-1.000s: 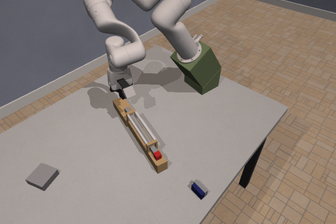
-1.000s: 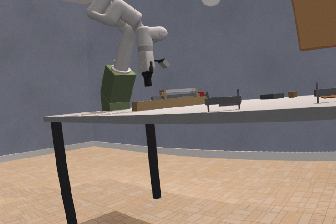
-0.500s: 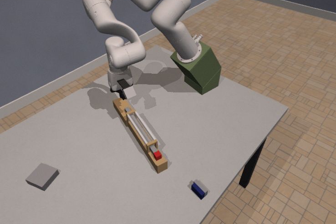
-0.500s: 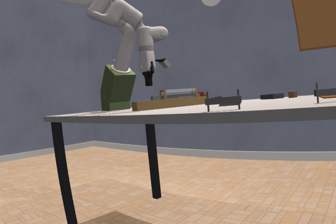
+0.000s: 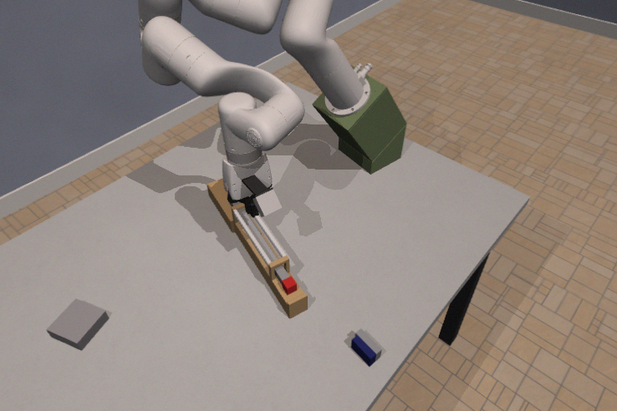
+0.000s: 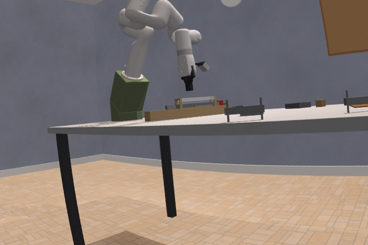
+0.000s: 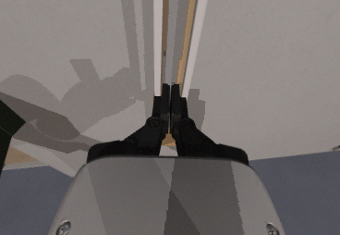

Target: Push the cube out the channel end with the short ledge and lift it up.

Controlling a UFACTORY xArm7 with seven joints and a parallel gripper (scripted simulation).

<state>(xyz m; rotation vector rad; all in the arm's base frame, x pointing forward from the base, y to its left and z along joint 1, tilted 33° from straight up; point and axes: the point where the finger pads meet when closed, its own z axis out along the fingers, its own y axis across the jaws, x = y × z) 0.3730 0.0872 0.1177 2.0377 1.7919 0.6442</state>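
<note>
Now: the wooden channel 10 mm ahead of my hand, 30 mm to the left of it and 90 mm below it. Also, from my hand: brown cube: 530 mm ahead, 350 mm to the left, 130 mm below; flat grey block: 410 mm ahead, 70 mm to the right, 130 mm below; blue block: 10 mm behind, 370 mm to the left, 130 mm below.
</note>
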